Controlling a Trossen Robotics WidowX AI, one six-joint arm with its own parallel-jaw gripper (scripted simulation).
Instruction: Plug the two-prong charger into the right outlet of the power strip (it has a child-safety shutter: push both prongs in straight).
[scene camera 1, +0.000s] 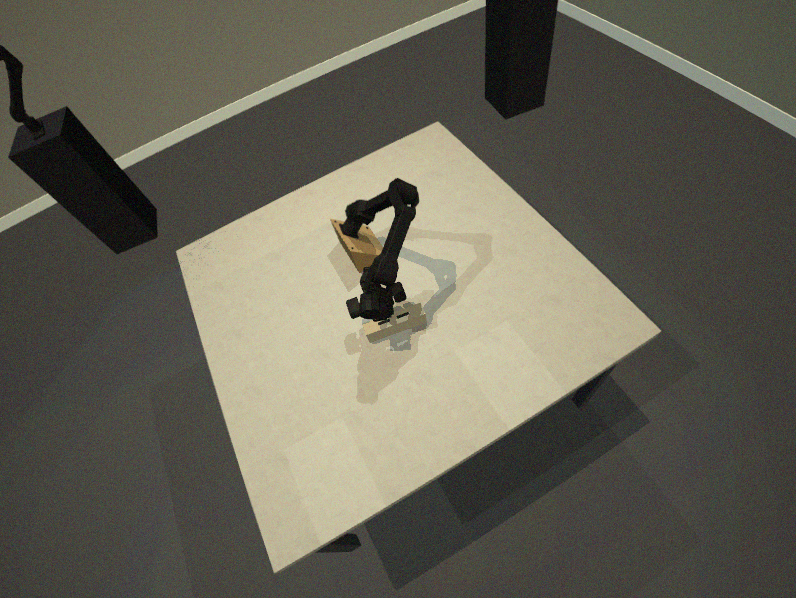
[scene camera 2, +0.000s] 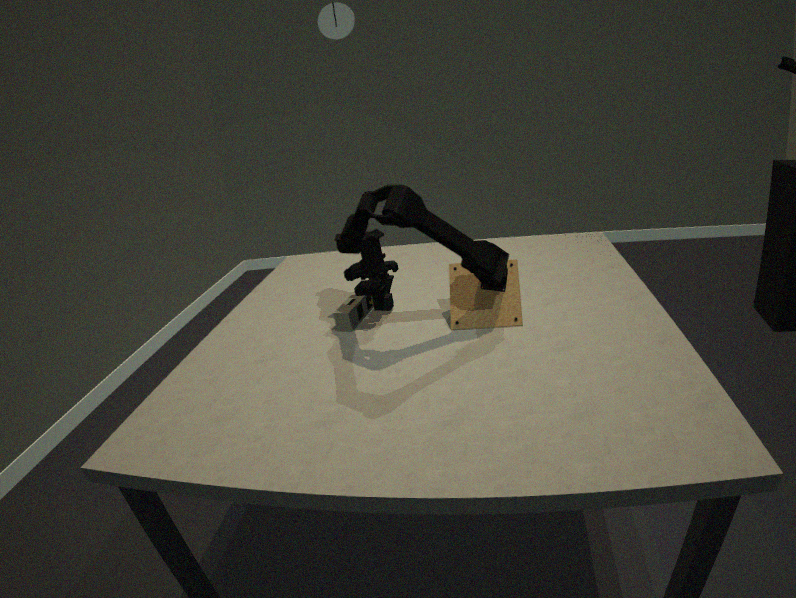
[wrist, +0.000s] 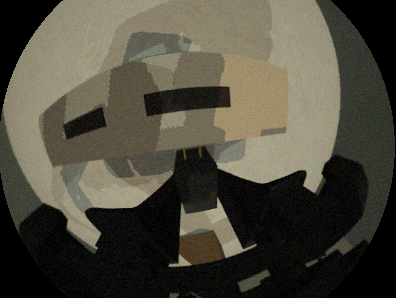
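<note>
My gripper (scene camera 2: 383, 305) is holding a black two-prong charger (wrist: 195, 171). Looking through scene camera 1, I find the gripper there too (scene camera 1: 380, 311). The wrist view also has my gripper (wrist: 194, 172).
</note>
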